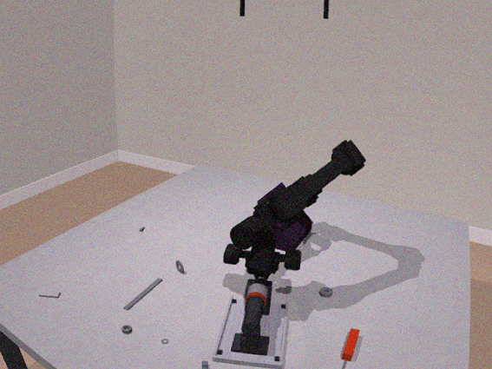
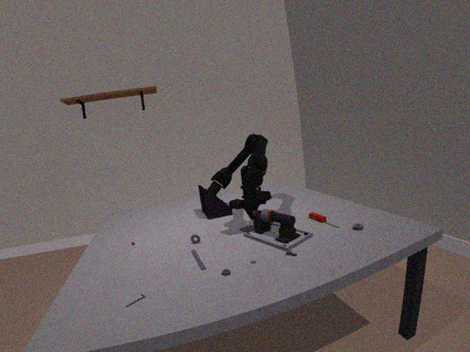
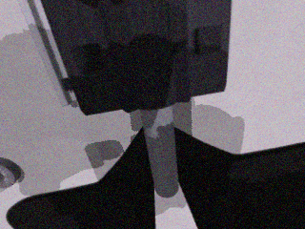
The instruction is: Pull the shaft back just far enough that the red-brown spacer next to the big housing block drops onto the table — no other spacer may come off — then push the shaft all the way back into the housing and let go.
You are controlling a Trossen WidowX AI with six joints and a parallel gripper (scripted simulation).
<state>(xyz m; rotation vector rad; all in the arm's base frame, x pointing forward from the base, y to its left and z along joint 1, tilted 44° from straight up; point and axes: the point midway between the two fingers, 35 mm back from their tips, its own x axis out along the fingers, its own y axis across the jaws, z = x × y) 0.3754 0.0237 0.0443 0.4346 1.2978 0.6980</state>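
Now: the grey shaft 70 mm ahead of my gripper tip, 20 mm to the left of it and 30 mm above it. Round my gripper tip: flat metal bar 120 mm ahead, 290 mm to the right, 40 mm below; small bolt 290 mm ahead, 20 mm to the right, 40 mm below; light grey spacer 100 mm ahead, 20 mm to the left, 30 mm above.
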